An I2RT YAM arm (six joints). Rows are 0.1 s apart.
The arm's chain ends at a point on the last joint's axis. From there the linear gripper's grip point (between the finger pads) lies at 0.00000 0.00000 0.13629 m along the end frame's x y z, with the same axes.
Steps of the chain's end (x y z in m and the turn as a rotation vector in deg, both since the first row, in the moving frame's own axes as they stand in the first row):
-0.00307 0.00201 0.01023 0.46 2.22 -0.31
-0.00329 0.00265 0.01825 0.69 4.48 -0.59
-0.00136 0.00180 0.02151 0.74 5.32 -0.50
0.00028 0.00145 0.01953 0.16 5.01 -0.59
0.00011 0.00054 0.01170 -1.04 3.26 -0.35
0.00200 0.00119 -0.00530 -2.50 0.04 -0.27
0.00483 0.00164 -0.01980 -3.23 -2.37 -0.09
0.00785 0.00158 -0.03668 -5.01 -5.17 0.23
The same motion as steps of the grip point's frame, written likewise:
0.00221 0.00090 0.01012 0.46 2.22 -0.31
0.00735 0.00096 0.01782 0.69 4.48 -0.59
0.01127 -0.00001 0.02091 0.74 5.32 -0.50
0.01218 0.00101 0.01901 0.16 5.01 -0.59
0.00787 0.00299 0.01146 -1.04 3.26 -0.35
0.00211 0.00713 -0.00543 -2.50 0.04 -0.27
-0.00080 0.00932 -0.02013 -3.23 -2.37 -0.09
-0.00444 0.01344 -0.03775 -5.01 -5.17 0.23

